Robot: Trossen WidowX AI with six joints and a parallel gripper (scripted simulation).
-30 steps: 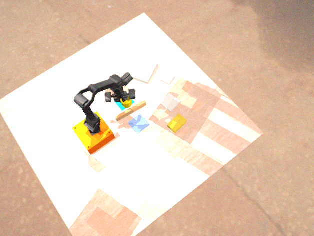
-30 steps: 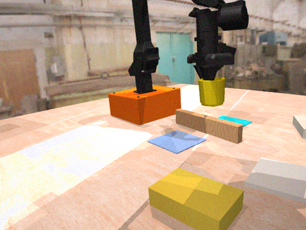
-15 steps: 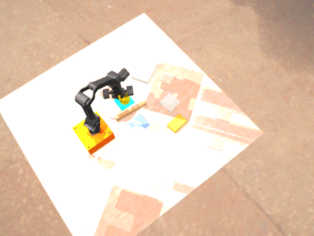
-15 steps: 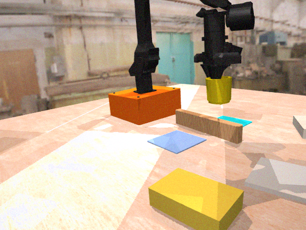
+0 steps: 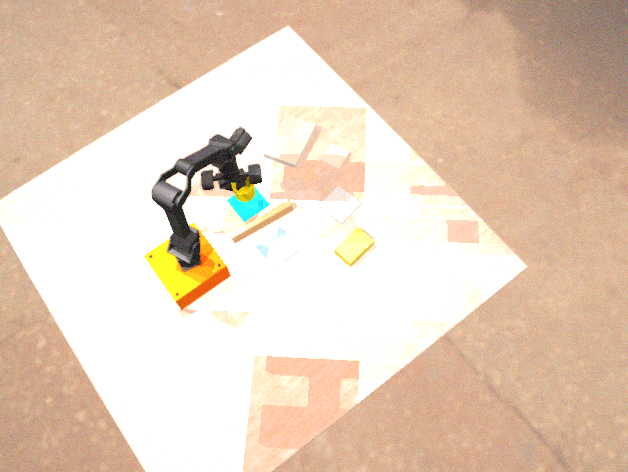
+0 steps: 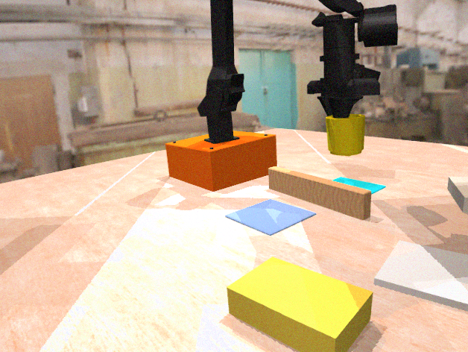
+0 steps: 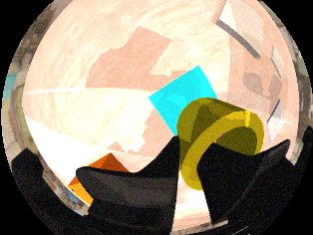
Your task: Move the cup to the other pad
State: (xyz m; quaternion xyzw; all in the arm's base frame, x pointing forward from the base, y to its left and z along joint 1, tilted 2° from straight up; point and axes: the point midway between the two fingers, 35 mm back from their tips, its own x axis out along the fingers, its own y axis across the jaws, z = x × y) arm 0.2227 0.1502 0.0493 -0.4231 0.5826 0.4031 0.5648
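The cyan pad is 11 cm below my gripper tip and 3 cm ahead of it. The rest, counted from my gripper tip: wooden bar: 10 cm to the right, 9 cm below, 4 cm ahead; then yellow cup: 2 cm ahead, 1 cm to the right; then blue pad: 20 cm to the right, 11 cm below, 5 cm ahead.
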